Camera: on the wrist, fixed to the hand. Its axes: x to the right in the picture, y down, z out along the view.
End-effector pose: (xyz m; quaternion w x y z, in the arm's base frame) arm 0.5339 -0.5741 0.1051 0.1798 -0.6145 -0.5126 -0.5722
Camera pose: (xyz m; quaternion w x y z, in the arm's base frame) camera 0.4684 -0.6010 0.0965 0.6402 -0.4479 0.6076 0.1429
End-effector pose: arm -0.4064 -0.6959 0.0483 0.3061 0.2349 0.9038 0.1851
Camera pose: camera -0.4501 -0.7485 0.0689 0.2784 -0.8930 0.2006 -0.2911
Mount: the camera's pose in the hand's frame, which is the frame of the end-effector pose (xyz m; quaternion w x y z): -0.0072 -0.0469 -0.0533 0.0029 -0.0385 -0.0933 -0.9949
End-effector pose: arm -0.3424 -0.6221 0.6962 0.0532 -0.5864 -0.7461 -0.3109
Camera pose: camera -0.3980 -0.6618 0.7169 0.4013 -0.7095 0.5786 0.0278
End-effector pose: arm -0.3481 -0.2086 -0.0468 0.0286 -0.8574 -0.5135 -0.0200
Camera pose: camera -0.3931 -0.1965 0.0072 0.1007 -0.5054 0.8564 -0.0317
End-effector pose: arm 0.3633 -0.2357 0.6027 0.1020 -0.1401 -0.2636 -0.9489
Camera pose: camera 0.3462 -0.2236 0.5345 0.9738 -0.1694 0.1131 0.1013
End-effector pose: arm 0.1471 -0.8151 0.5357 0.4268 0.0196 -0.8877 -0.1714
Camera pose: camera 0.1872 -0.8732 0.5460 0.2514 -0.8508 0.0163 0.4611
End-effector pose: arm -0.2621 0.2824 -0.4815 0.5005 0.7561 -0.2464 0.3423
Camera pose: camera -0.2476 0.3497 -0.5005 0.3481 0.2600 0.6916 -0.5770
